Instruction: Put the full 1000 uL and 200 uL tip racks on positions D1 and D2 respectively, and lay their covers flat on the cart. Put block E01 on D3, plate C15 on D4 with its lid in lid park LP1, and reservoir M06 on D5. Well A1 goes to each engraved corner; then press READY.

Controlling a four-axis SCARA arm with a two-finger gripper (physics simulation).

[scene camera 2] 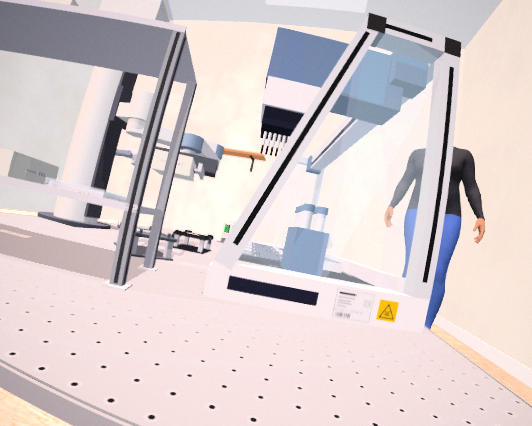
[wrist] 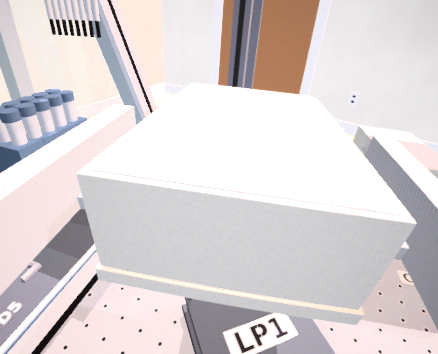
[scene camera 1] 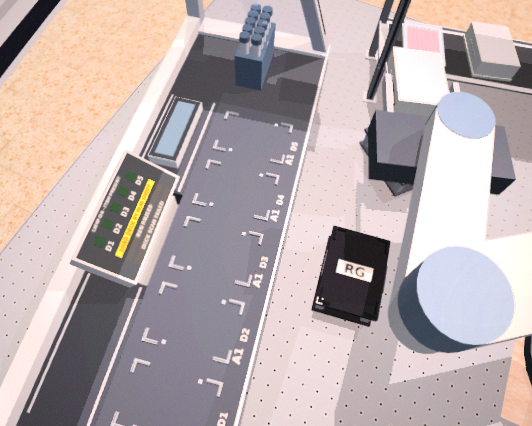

Labels:
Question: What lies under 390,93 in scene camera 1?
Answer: My gripper.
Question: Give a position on a flat white plate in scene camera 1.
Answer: At 418,36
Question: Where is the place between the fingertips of my gripper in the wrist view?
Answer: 246,141

